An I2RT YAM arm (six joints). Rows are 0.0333 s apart.
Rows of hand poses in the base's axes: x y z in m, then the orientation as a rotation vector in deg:
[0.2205 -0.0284 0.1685 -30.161 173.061 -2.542]
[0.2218 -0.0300 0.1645 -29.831 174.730 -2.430]
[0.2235 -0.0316 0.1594 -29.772 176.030 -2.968]
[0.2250 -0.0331 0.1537 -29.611 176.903 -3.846]
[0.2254 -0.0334 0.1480 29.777 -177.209 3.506]
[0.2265 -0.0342 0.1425 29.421 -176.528 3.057]
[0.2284 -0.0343 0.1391 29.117 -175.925 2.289]
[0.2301 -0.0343 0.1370 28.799 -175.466 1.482]
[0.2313 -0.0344 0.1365 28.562 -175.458 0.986]
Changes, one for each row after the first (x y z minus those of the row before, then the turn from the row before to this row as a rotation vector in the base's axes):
[0.0013 -0.0016 -0.0040 -0.171 1.575 -0.415]
[0.0017 -0.0016 -0.0051 -0.540 1.203 -0.203]
[0.0015 -0.0015 -0.0057 -0.683 0.744 -0.215]
[0.0004 -0.0003 -0.0057 0.074 0.893 0.055]
[0.0011 -0.0008 -0.0055 0.152 0.771 -0.168]
[0.0019 -0.0001 -0.0034 0.371 0.725 -0.144]
[0.0017 0.0000 -0.0021 0.423 0.588 -0.168]
[0.0012 -0.0001 -0.0005 0.304 0.099 -0.156]

